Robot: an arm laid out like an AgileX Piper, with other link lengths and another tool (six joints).
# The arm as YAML. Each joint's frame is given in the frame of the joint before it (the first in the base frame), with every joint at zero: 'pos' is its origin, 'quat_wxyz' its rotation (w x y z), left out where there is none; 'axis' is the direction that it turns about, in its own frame. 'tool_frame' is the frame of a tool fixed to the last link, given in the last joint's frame.
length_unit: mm
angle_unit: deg
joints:
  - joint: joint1
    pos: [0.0, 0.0, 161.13]
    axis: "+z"
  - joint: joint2
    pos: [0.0, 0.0, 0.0]
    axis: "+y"
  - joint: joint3
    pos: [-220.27, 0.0, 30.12]
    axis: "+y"
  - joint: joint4
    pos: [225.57, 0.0, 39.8]
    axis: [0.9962, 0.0, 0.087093]
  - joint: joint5
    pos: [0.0, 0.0, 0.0]
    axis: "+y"
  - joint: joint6
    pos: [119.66, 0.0, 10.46]
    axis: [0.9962, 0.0, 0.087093]
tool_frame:
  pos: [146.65, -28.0, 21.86]
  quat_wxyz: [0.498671, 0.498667, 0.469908, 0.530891]
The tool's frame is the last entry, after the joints.
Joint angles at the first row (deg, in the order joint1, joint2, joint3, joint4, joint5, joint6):
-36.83, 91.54, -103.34, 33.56, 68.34, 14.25
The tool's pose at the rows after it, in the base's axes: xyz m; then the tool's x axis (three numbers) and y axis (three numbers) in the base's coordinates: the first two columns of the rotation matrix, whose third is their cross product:
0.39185 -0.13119 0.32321 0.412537 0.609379 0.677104 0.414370 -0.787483 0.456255
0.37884 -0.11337 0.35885 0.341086 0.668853 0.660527 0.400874 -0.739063 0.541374
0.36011 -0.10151 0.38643 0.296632 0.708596 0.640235 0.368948 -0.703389 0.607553
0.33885 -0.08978 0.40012 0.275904 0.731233 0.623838 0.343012 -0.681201 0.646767
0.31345 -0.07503 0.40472 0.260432 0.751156 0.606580 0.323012 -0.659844 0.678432
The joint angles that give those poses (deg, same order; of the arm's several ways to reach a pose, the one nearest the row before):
-35.04, 86.02, -103.38, 34.81, 68.34, 11.87
-33.98, 80.16, -102.73, 34.85, 68.39, 10.51
-33.92, 74.13, -101.12, 34.60, 68.39, 9.72
-33.92, 67.78, -97.63, 34.05, 68.39, 9.52
-33.92, 59.95, -92.00, 33.56, 68.39, 9.13

